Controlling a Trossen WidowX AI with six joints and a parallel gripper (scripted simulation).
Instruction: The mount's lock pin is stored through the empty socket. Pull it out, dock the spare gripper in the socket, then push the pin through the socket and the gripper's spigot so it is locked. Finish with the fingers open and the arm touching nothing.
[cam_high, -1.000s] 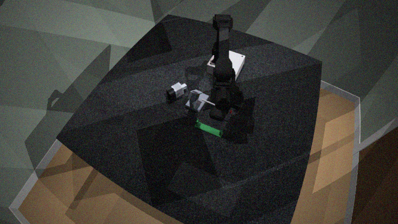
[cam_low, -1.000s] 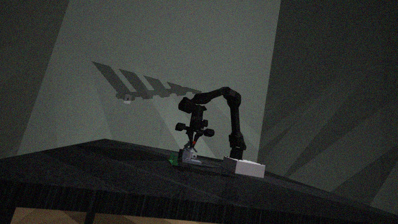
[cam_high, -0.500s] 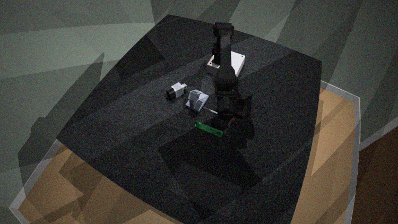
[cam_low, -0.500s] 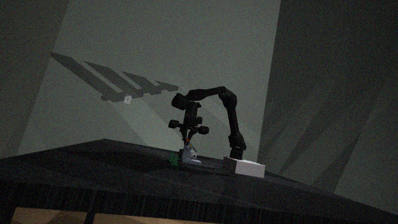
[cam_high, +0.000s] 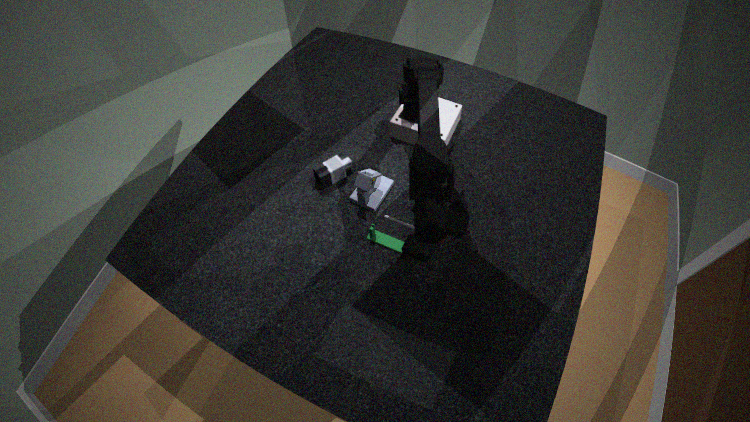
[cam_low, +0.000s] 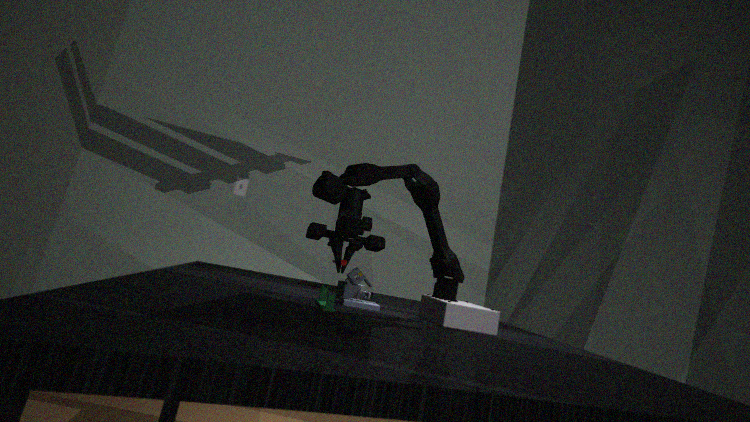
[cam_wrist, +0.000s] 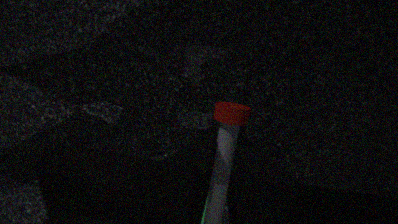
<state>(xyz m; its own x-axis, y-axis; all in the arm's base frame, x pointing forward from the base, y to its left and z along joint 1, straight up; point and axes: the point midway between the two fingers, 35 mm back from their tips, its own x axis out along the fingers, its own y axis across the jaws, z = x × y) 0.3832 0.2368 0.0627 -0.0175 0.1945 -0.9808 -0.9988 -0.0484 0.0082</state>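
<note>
Right now my gripper tip is 1 cm short of the green pad, 10 cm to the left of it and 7 cm above it. The rest, counted from my gripper tip: socket (9 cm behind, 23 cm to the right, 4 cm below); spare gripper (11 cm behind, 36 cm to the right, 7 cm below).
</note>
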